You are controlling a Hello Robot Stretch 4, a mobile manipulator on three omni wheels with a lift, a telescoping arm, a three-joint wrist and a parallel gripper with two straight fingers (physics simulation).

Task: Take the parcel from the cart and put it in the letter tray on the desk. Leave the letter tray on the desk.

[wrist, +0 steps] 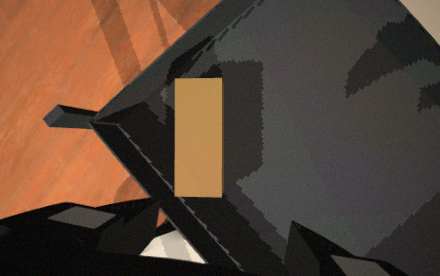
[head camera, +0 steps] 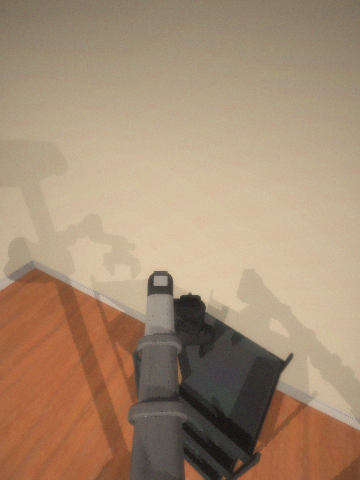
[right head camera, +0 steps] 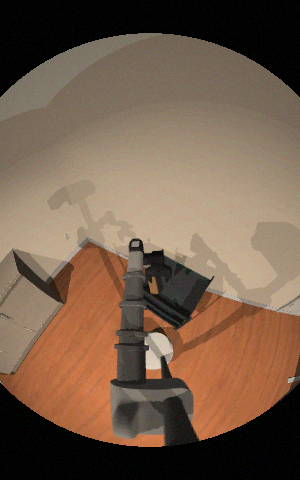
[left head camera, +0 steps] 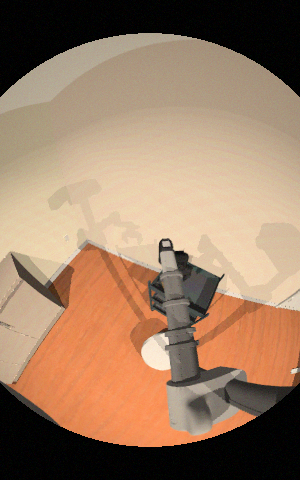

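Seen in the pictures: gripper, fingertip midpoint: (wrist: 222, 229) (head camera: 186, 355) (right head camera: 158, 280); robot's base, link origin: (right head camera: 152, 349) (left head camera: 161, 350).
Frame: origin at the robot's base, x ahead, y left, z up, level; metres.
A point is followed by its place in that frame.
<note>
The parcel, a tan-yellow oblong block (wrist: 198, 137) {x 0.499, y -0.045, z 0.687 m} (right head camera: 153, 286) {x 0.474, y -0.053, z 0.687 m}, lies on the dark top of the cart (wrist: 310, 130) {x 0.529, y -0.176, z 0.635 m} (head camera: 222, 375) {x 0.463, y -0.238, z 0.635 m} (left head camera: 206, 290) {x 0.418, y -0.349, z 0.635 m} (right head camera: 189, 290) {x 0.441, y -0.313, z 0.635 m}, near one corner. In the head view a thin strip of the parcel (head camera: 179, 372) {x 0.456, y -0.074, z 0.687 m} shows beside the arm. My gripper (wrist: 222, 229) {x 0.450, y -0.087, z 0.819 m} is open in the wrist view, its two dark fingers wide apart at the bottom left and bottom right. The parcel is ahead of the fingers, between their lines, and not held. In the head views the fingers are too dark to make out. The letter tray and the desk do not show in any view.
A white round object (left head camera: 156, 351) {x 0.003, y 0.059, z 0.187 m} (right head camera: 159, 351) {x -0.011, y -0.076, z 0.187 m} (wrist: 172, 247) {x 0.148, y 0.051, z 0.185 m} stands on the orange wood floor beside the cart. A pale box-shaped piece of furniture (left head camera: 30, 320) {x 0.113, y 1.385, z 0.419 m} (right head camera: 27, 315) {x 0.081, y 1.403, z 0.424 m} is at the left. A beige wall (head camera: 190, 150) {x 1.016, y -0.107, z 1.288 m} rises behind the cart. My telescoping arm (head camera: 157, 440) {x 0.177, y 0.001, z 1.156 m} (left head camera: 180, 320) {x 0.152, y -0.003, z 1.156 m} (right head camera: 132, 320) {x 0.158, y -0.006, z 1.156 m} partly covers the cart.
</note>
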